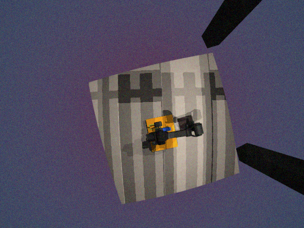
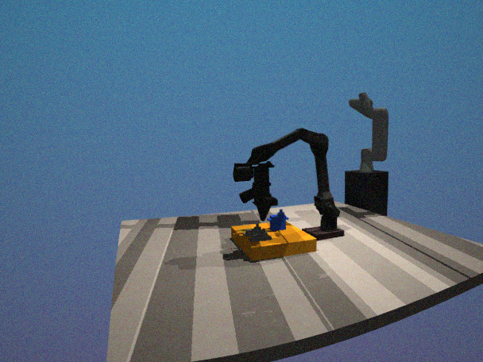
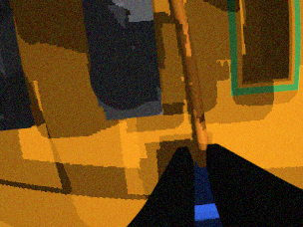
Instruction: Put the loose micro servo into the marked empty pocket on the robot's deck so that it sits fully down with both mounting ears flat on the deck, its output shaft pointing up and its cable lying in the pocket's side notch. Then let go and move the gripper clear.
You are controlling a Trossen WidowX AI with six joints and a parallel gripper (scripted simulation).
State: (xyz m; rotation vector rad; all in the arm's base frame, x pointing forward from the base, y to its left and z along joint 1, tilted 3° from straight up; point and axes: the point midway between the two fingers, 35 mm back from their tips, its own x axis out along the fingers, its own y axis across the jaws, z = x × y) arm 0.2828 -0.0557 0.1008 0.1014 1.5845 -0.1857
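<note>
Now: the orange deck 7 cm below my gripper tip, 6 cm behind it and 4 cm to the left of it.
</note>
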